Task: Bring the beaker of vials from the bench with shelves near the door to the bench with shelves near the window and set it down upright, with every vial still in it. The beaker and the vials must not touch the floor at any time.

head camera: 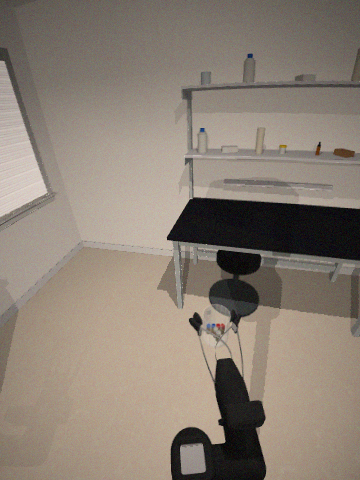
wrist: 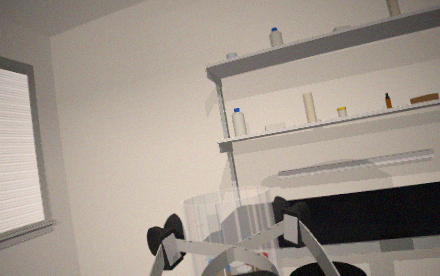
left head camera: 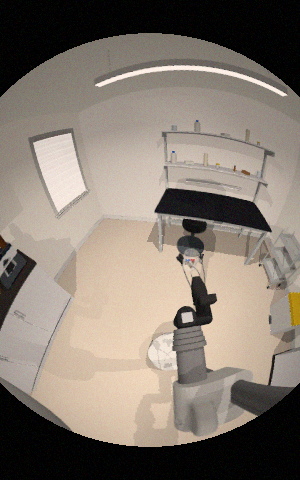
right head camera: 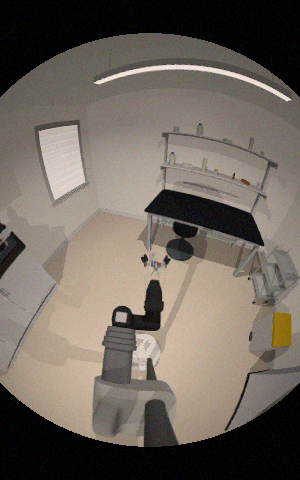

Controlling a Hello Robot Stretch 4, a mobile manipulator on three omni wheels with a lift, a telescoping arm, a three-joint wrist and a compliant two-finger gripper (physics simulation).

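The clear beaker [head camera: 216, 338] [left head camera: 191, 260] [right head camera: 155, 263] [wrist: 227, 210] stands about upright in the air over the floor. Vials [head camera: 216, 327] [wrist: 263, 255] with blue and red caps show low inside it; their exact number is unclear. My gripper [head camera: 215, 321] [wrist: 228, 221] is shut on the beaker, with one dark fingertip pad at each side. The bench with shelves near the window [head camera: 280, 226] [left head camera: 215, 207] [right head camera: 205, 215] [wrist: 370, 215] has a black top and stands ahead, to the right of the window. In the head camera view, the beaker appears below the bench's front edge.
A black stool [head camera: 239, 262] [left head camera: 190, 245] [right head camera: 180, 249] stands by the bench's front left. Bottles and jars stand on the two shelves above the bench. A grey cart [left head camera: 270, 270] [right head camera: 260, 286] and a yellow-topped box [left head camera: 295, 308] [right head camera: 282, 330] are right. White cabinets [left head camera: 30, 320] [right head camera: 25, 300] are left.
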